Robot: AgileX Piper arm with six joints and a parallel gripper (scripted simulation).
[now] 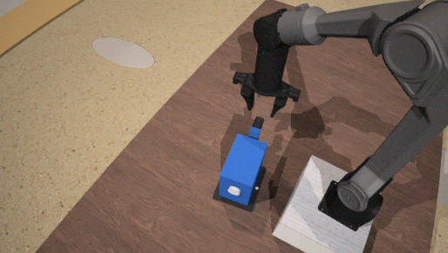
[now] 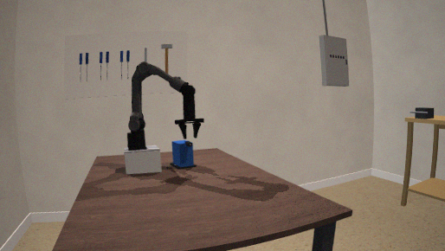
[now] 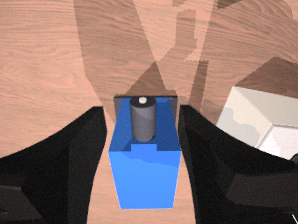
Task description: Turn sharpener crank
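My gripper is now 20 mm to the right of the dark grey cylindrical knob and 40 mm above it.
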